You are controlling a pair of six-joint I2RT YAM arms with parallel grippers.
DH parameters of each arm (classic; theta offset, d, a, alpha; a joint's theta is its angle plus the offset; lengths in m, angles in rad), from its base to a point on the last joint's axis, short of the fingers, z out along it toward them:
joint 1: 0 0.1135 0.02 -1.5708
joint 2: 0 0 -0.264 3.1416
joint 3: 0.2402 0 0.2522 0
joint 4: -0.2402 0 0.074 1.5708
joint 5: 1.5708 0 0 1.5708
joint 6: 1.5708 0.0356 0 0
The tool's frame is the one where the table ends.
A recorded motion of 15 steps. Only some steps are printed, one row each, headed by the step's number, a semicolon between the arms.
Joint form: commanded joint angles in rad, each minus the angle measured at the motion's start. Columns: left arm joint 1, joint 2, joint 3, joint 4, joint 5, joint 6; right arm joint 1, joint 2, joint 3, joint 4, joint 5, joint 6.
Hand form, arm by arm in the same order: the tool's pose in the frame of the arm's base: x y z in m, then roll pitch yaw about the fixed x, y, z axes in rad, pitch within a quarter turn. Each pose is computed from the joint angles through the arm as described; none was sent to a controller.
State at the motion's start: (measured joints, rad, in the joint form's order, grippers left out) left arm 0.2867 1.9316 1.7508 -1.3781 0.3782 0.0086; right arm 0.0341 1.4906 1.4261 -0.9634 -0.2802 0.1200
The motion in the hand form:
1: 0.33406 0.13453 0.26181 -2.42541 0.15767 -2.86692; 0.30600 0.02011 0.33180 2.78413 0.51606 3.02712
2: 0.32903 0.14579 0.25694 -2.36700 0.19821 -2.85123; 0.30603 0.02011 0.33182 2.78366 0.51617 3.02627
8: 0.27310 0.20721 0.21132 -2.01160 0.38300 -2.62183; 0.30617 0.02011 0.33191 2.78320 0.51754 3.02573
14: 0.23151 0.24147 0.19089 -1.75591 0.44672 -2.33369; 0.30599 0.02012 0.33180 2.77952 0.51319 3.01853
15: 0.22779 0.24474 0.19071 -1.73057 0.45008 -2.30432; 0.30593 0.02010 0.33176 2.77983 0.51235 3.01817
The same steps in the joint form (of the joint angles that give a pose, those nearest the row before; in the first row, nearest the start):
1: 0.1621 -0.0260 -0.0874 0.0534 0.3521 0.2232; -0.0007 0.0095 0.0202 0.0046 -0.0015 0.0137
2: 0.2010 -0.0259 -0.1129 0.0763 0.4162 0.2693; -0.0008 0.0095 0.0202 0.0050 -0.0015 0.0145
8: 0.4578 -0.0233 -0.3380 0.1869 0.7828 0.5367; -0.0008 0.0095 0.0202 0.0065 -0.0015 0.0149
14: 0.6249 -0.0183 -0.4513 0.2857 1.0243 0.5822; -0.0008 0.0095 0.0202 0.0046 -0.0019 0.0217
15: 0.6401 -0.0183 -0.4555 0.2911 1.0475 0.5821; -0.0008 0.0096 0.0203 0.0038 -0.0015 0.0221

